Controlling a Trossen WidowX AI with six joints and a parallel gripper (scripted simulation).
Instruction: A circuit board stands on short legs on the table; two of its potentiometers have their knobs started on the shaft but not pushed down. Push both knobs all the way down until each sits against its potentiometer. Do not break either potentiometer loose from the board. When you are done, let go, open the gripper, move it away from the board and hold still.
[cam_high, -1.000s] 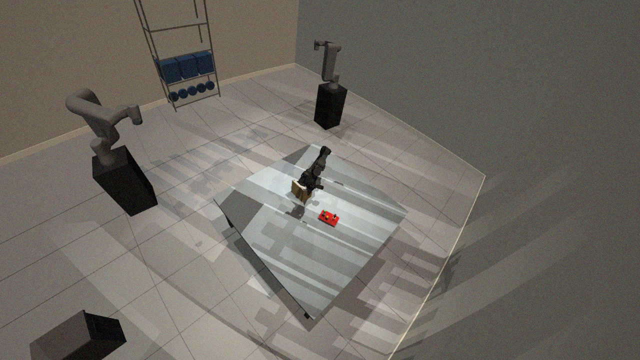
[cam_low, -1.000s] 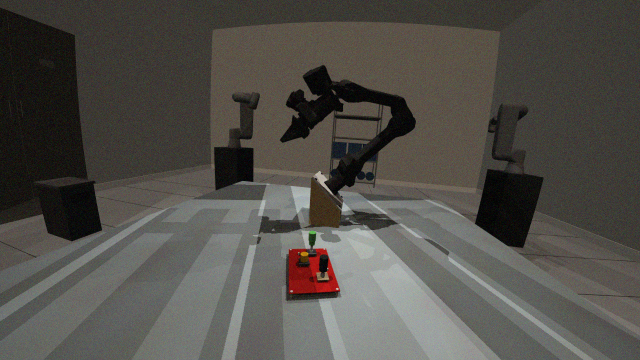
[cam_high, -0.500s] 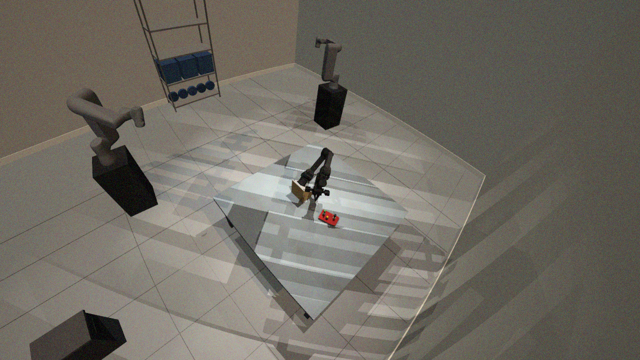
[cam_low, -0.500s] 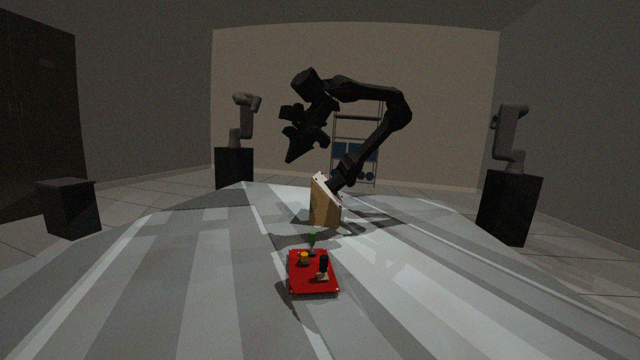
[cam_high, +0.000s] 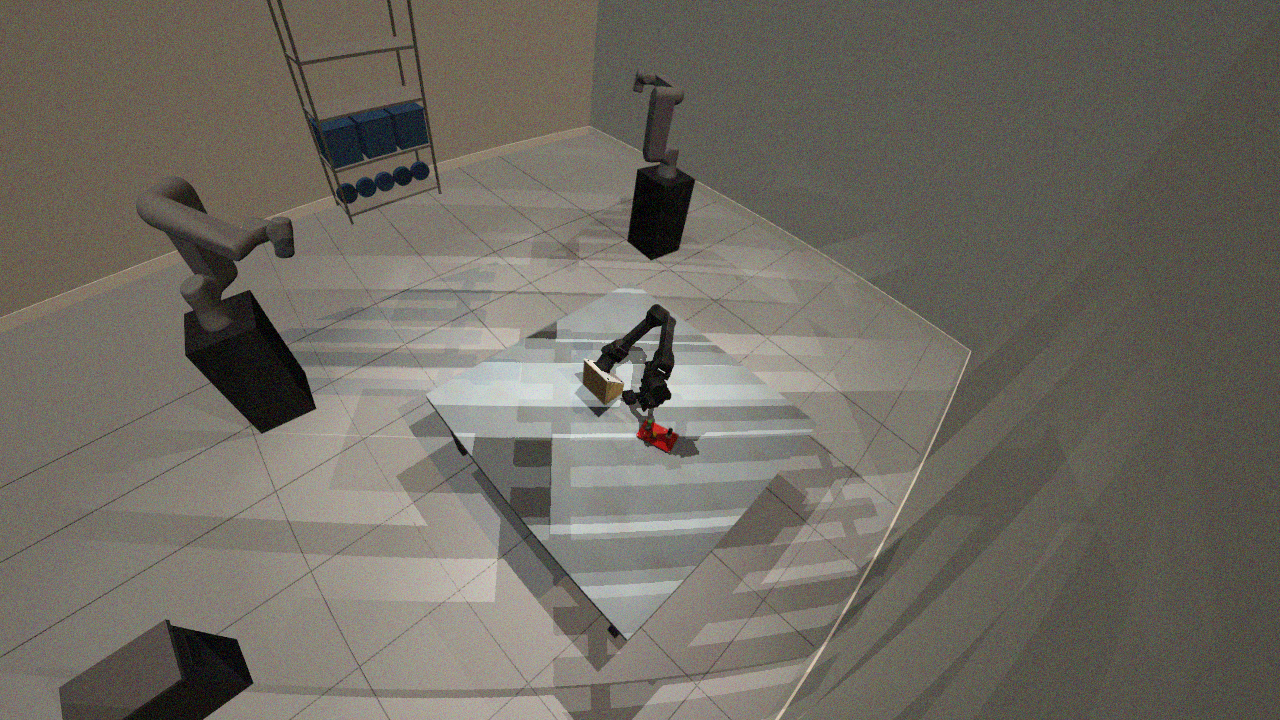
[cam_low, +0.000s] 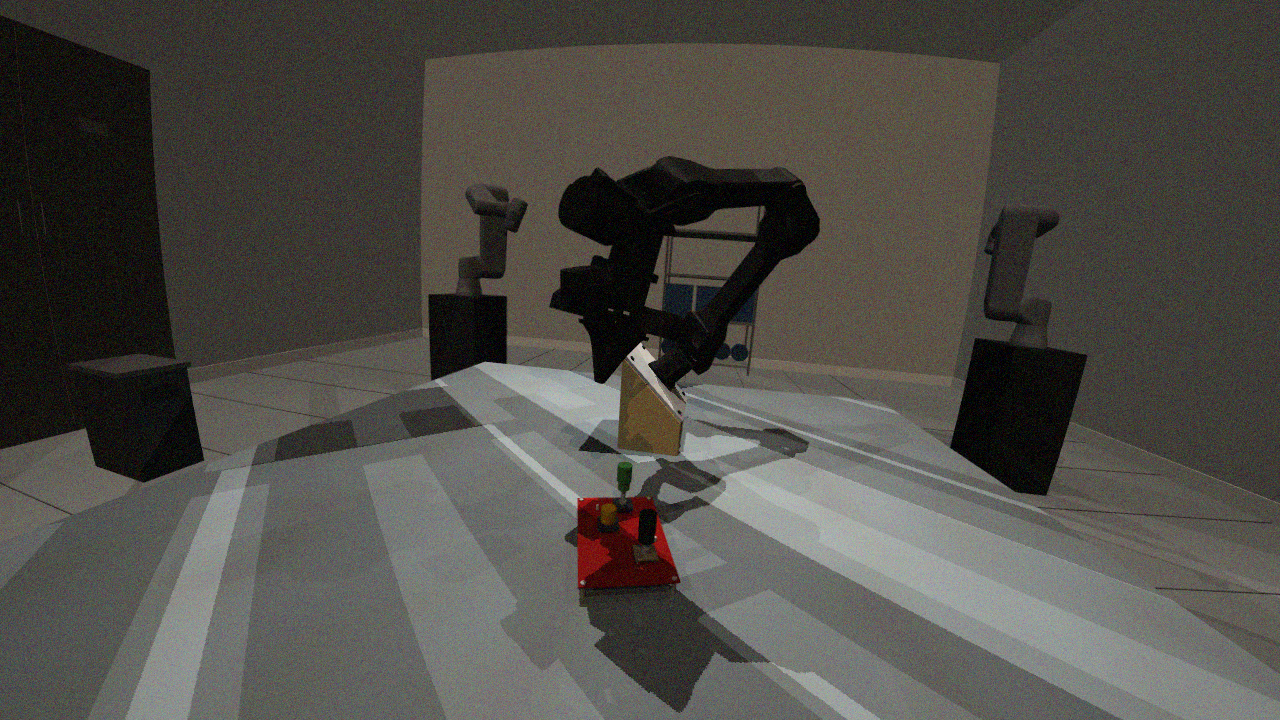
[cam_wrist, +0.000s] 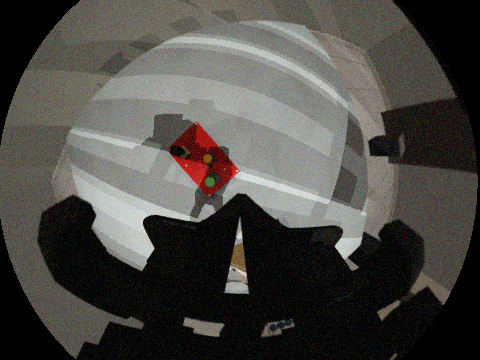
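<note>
My gripper tip is 110 mm above the green knob, 40 mm to the right of it and 10 mm short of it. Also, from my gripper tip: black knob: 120 mm below, 90 mm to the left, 90 mm ahead.
</note>
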